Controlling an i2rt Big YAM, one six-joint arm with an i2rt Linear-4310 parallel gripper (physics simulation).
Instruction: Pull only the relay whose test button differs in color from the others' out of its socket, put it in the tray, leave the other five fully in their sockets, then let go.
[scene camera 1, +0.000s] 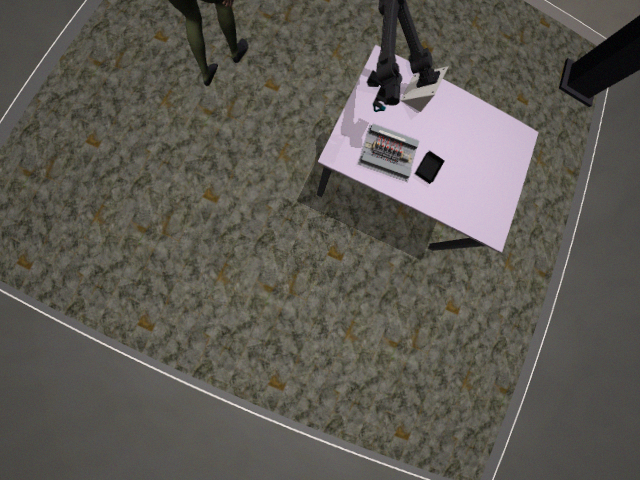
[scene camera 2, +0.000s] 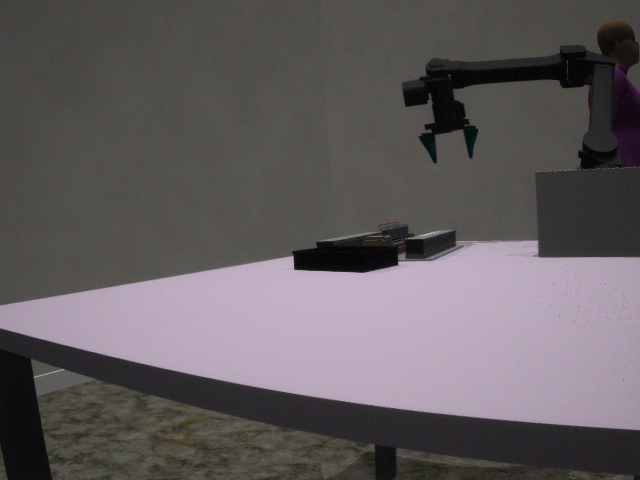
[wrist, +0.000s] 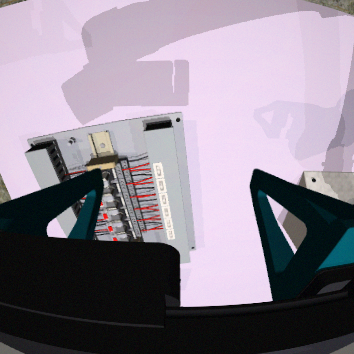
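Seen in the pictures: gripper, between the fingertips: (scene camera 1: 378, 103) (scene camera 2: 452, 161) (wrist: 176, 176); arm's base, origin of its link: (scene camera 1: 428, 80) (scene camera 2: 605, 202).
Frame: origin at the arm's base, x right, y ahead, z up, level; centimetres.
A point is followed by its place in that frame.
The relay row (scene camera 1: 387, 146) (scene camera 2: 393, 229) (wrist: 113, 218) sits in its sockets on a grey panel (scene camera 1: 386, 166) (scene camera 2: 431, 244) (wrist: 185, 200) @(y 36.5, x 4.0, z -9.7 cm). In the wrist view, several red test buttons show. The left finger and the camera housing hide parts of the row, and I cannot pick out a differently coloured button there. The black tray (scene camera 1: 430, 166) @(y 44.7, x -23.4, z -9.7 cm) (scene camera 2: 330, 259) @(y 46.3, x -28.2, z -7.9 cm) lies beside the panel and looks empty in the first scene view; it does not show in the wrist view. My gripper (scene camera 1: 379, 107) @(y 39.4, x 22.0, z 11.5 cm) (scene camera 2: 452, 160) @(y 39.4, x 22.0, z 11.5 cm) (wrist: 176, 176) @(y 39.4, x 22.0, z 11.5 cm) is open and empty, high above the table, on the arm-base side of the panel.
The panel and tray rest on a pink table (scene camera 1: 480, 170) @(y 31.1, x -55.0, z -10.0 cm) (scene camera 2: 310, 330) @(y 23.1, x -70.5, z -10.0 cm) (wrist: 225, 75) @(y 30.7, x 26.4, z -10.0 cm). The arm's pale base block (scene camera 1: 421, 95) @(y 12.0, x 0.5, z 0.0 cm) (scene camera 2: 586, 211) @(y 3.5, x -5.7, z -1.4 cm) (wrist: 327, 182) @(y 7.0, x 7.7, z -8.0 cm) stands near the gripper. Grey ducts flank the relay row. A person (scene camera 1: 196, 46) (scene camera 2: 624, 113) stands beyond the table.
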